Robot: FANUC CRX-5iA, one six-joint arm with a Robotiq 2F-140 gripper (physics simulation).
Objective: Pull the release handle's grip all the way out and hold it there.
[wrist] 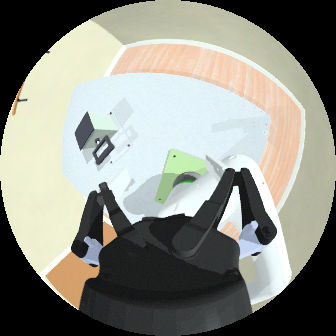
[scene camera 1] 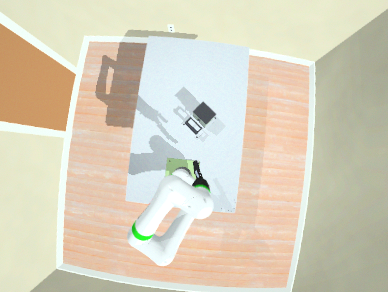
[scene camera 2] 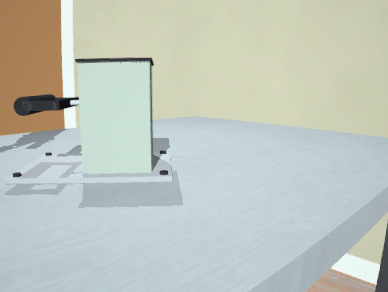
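The release handle's grip [scene camera 1: 189, 127] [scene camera 2: 37, 104] [wrist: 97, 149] is a black rectangular loop. It sticks out sideways from a pale green box [scene camera 2: 116, 117] [wrist: 104, 124] with a dark top, and a short light rod shows between grip and box in scene camera 2. The box stands on a thin clear base plate with dark bolts at its corners. My gripper [scene camera 1: 196, 165] [wrist: 165, 167] is open and empty, its fingers wide apart. It is well away from the grip, over the arm's end of the table, and does not show in scene camera 2.
The box stands on a pale grey table [scene camera 1: 165, 65] [scene camera 2: 280, 175] [wrist: 165, 110]. The white arm [scene camera 1: 165, 195] rises from a green mounting plate [scene camera 1: 175, 162] [wrist: 182, 160] near one end of the table. Shadows of the arm fall across the tabletop.
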